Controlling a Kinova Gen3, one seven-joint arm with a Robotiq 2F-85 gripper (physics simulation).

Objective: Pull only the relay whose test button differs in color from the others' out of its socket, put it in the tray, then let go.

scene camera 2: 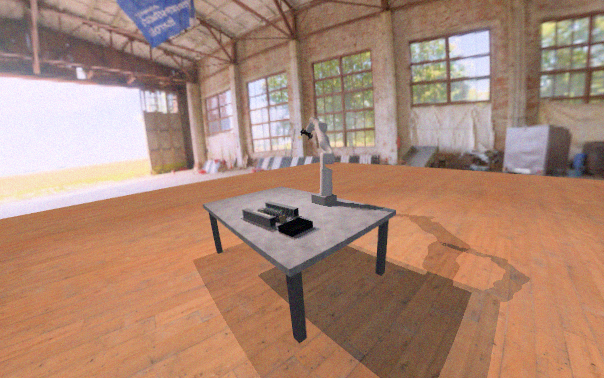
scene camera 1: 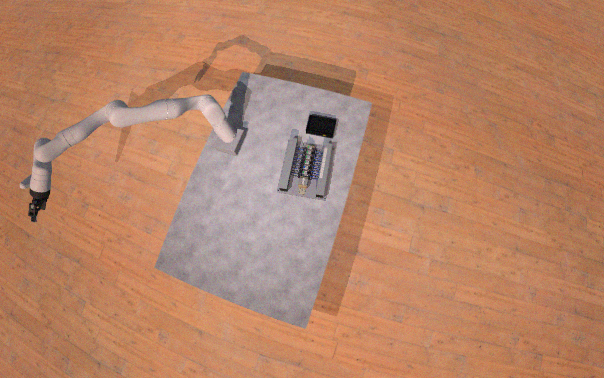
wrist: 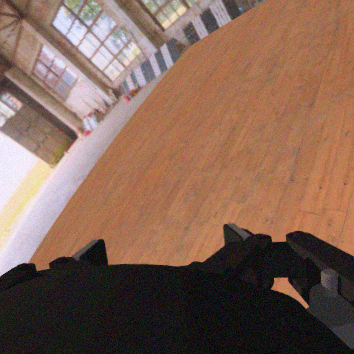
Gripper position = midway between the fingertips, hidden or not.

In view: my gripper [wrist: 164, 245] and a panel [scene camera 1: 293, 189].
